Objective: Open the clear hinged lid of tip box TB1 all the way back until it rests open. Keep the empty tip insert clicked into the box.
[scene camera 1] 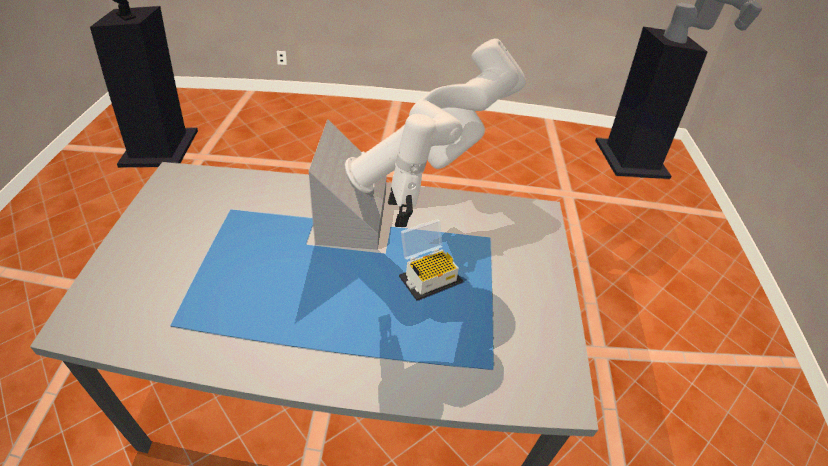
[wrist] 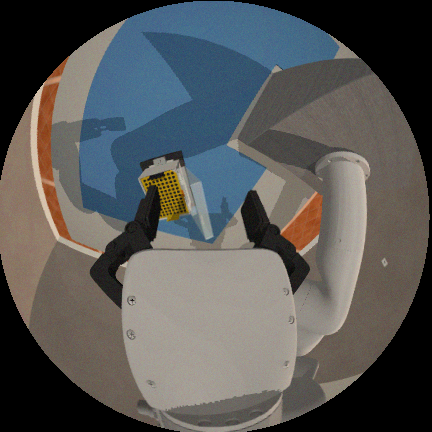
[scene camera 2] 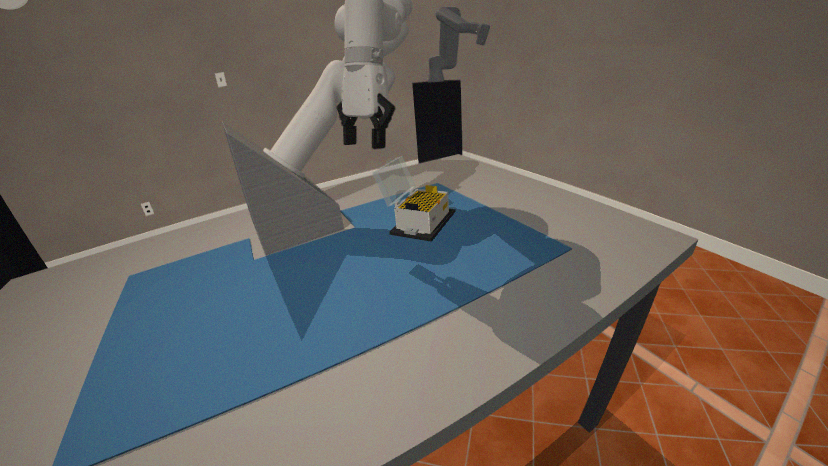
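Pixels of known places: gripper, fingertip midpoint: (scene camera 1: 396, 215) (wrist: 202, 197) (scene camera 2: 363, 146); arm's base, origin of the base link: (scene camera 1: 358, 175) (wrist: 342, 169) (scene camera 2: 283, 164).
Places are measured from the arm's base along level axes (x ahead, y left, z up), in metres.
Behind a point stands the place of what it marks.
Tip box TB1 (scene camera 1: 432, 284) @[x 0.348, y 0.216, z -0.116 m] (scene camera 2: 412, 221) @[x 0.326, y 0.166, z -0.117 m] (wrist: 170, 167) @[x 0.298, y 0.152, z -0.097 m] is a white box on a thin black base. Its yellow tip insert (scene camera 1: 433, 266) @[x 0.300, y 0.221, z -0.092 m] (scene camera 2: 424, 200) @[x 0.300, y 0.224, z -0.092 m] (wrist: 172, 192) @[x 0.283, y 0.206, z -0.092 m], with a grid of empty holes, sits in the box top. The clear lid (scene camera 1: 421, 239) @[x 0.234, y 0.187, z -0.051 m] (scene camera 2: 394, 179) @[x 0.230, y 0.192, z -0.047 m] (wrist: 201, 210) @[x 0.231, y 0.173, z -0.005 m] is up on its hinge and leans back past upright, on the arm-base side. My gripper (scene camera 1: 400, 224) @[x 0.251, y 0.111, z 0.054 m] (scene camera 2: 363, 144) @[x 0.251, y 0.111, z 0.054 m] (wrist: 202, 197) @[x 0.251, y 0.111, z 0.054 m] is open and empty, pointing down, above and behind the lid. In the wrist view its left finger covers part of the insert.
The box stands on a blue mat (scene camera 1: 249, 277) @[x 0.303, y -0.313, z -0.149 m] (scene camera 2: 191, 347) @[x 0.365, y -0.316, z -0.149 m] (wrist: 215, 25) @[x 0.315, y -0.201, z -0.149 m] on a grey table (scene camera 1: 191, 370) @[x 0.627, y -0.413, z -0.152 m] (scene camera 2: 324, 428) @[x 0.618, y -0.192, z -0.152 m]. The wedge-shaped arm mount (scene camera 1: 341, 214) @[x 0.165, y -0.045, z -0.021 m] (scene camera 2: 283, 202) @[x 0.163, y -0.061, z -0.042 m] (wrist: 310, 100) @[x 0.165, y -0.038, z 0.020 m] stands beside the box. Arm shadows cross the mat.
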